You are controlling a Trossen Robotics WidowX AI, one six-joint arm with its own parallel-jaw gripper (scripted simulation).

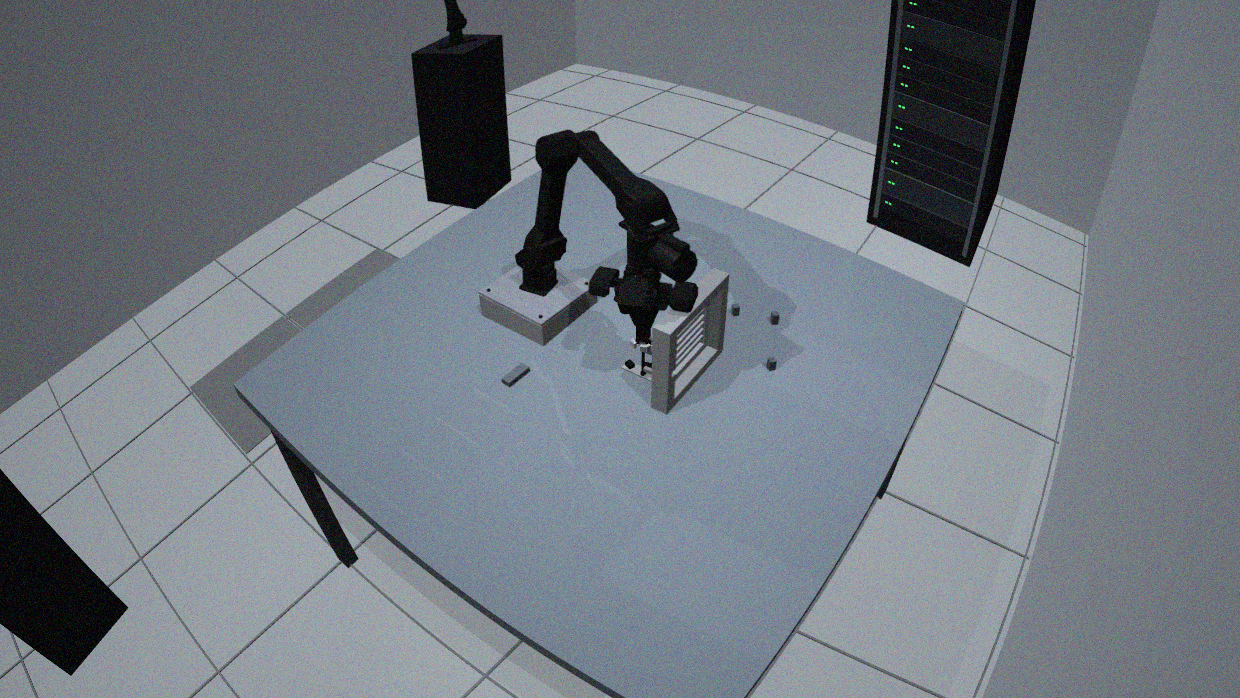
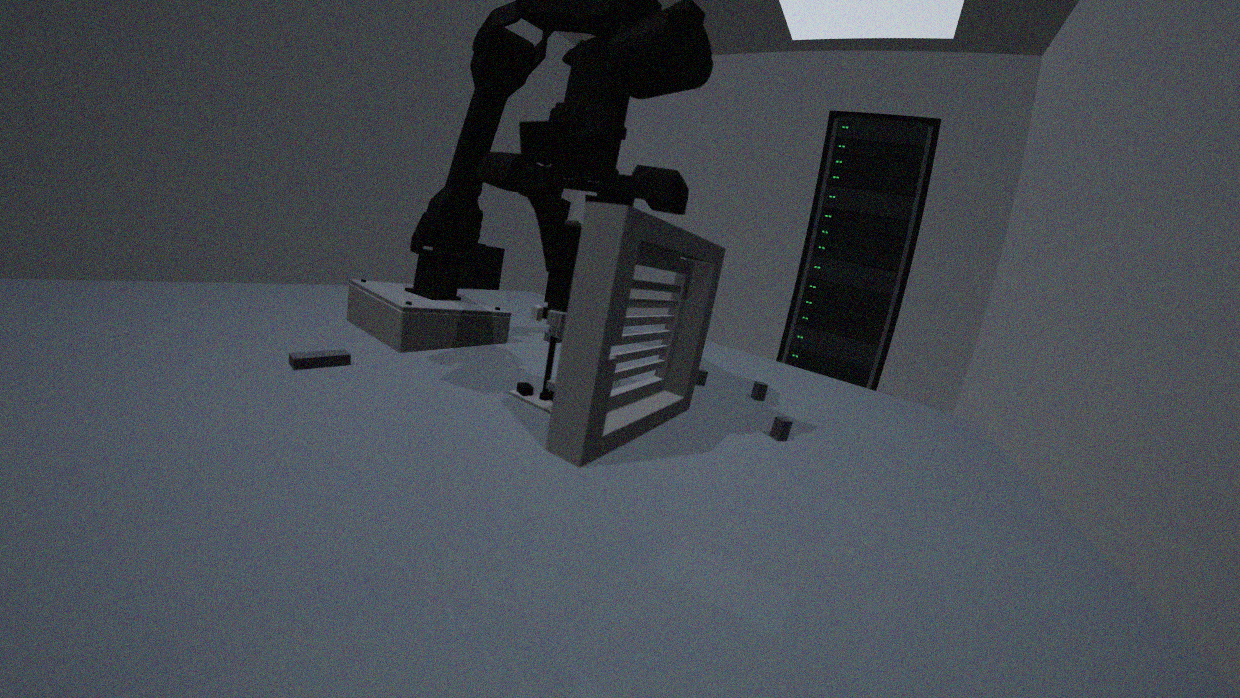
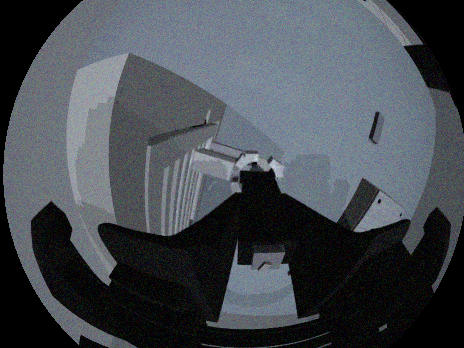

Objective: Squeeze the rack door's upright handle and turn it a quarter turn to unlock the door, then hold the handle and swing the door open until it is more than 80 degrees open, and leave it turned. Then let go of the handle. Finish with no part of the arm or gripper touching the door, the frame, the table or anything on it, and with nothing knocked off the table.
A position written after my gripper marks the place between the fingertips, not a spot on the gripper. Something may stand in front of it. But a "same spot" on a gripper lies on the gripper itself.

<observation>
my gripper: image 1 643, 325; image 2; image 3
same spot on my gripper: (image 2: 542, 191) = (image 3: 374, 232)
</observation>
